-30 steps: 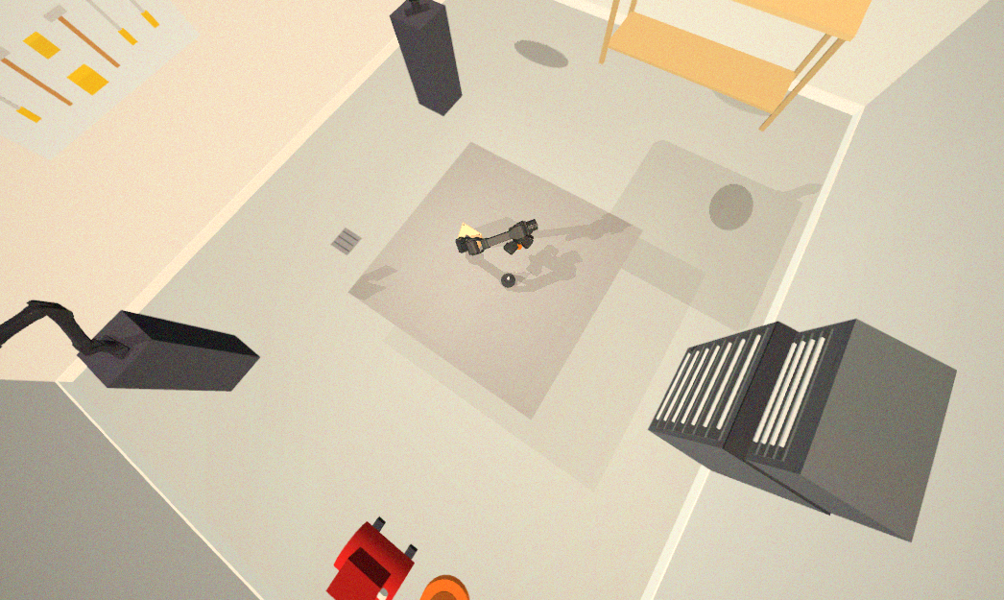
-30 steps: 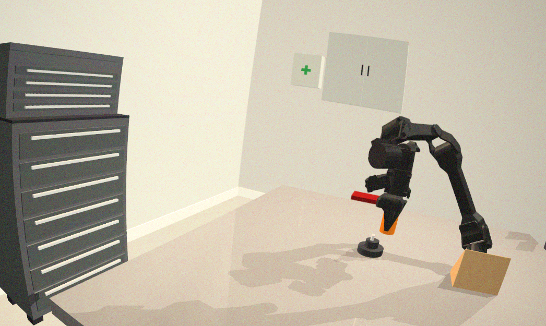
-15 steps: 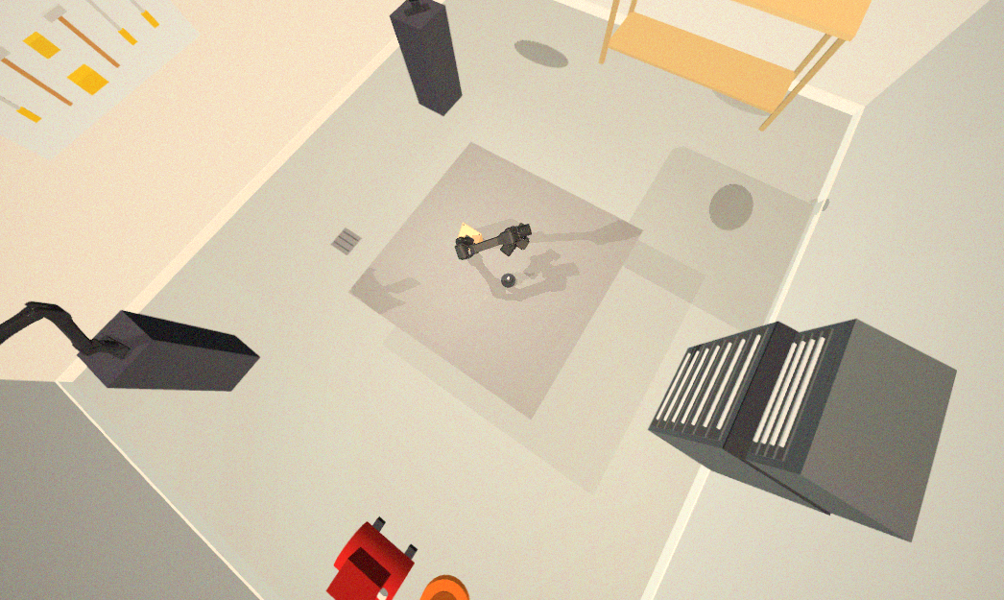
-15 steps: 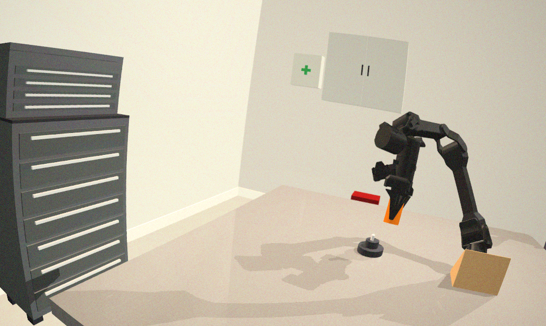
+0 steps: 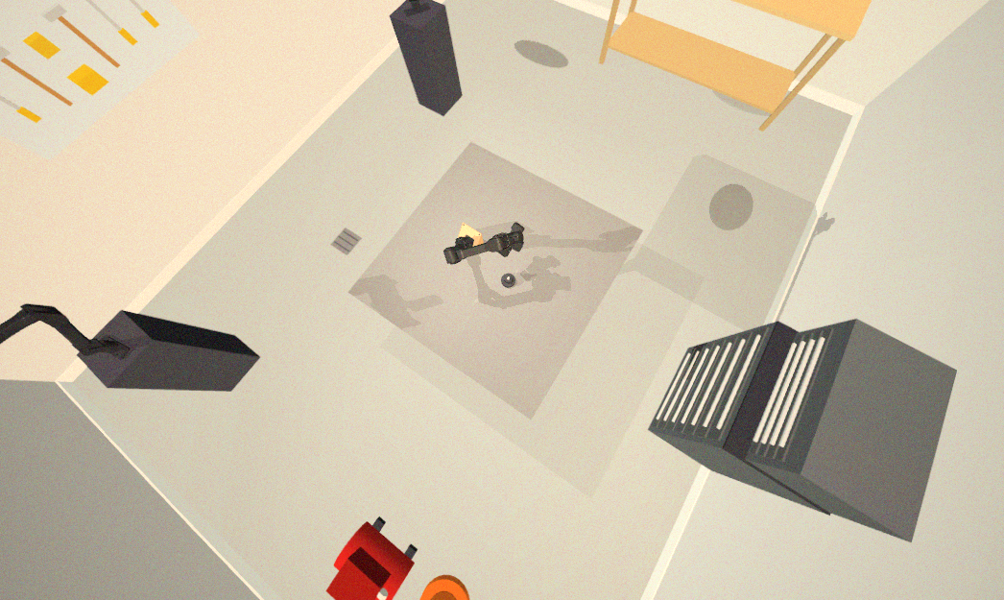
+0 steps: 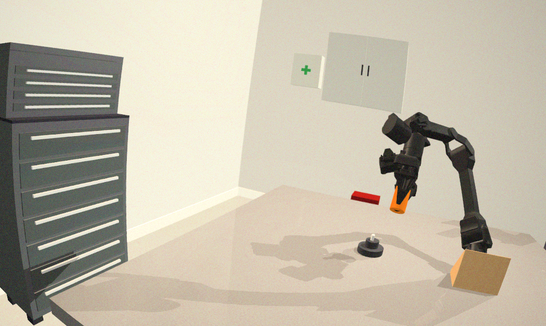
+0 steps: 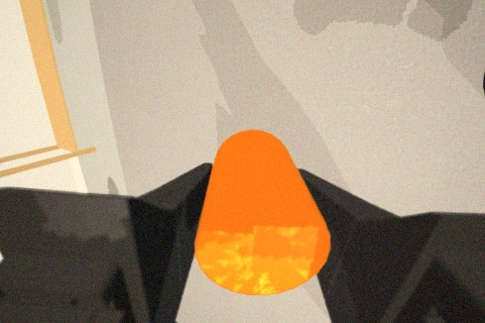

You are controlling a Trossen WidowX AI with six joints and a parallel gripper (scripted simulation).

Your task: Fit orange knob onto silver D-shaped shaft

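My gripper tip is 3 cm below the orange knob and 2 cm to the left of it. Round my gripper tip: dark round pedestal: 18 cm below, 17 cm to the right, 5 cm ahead.
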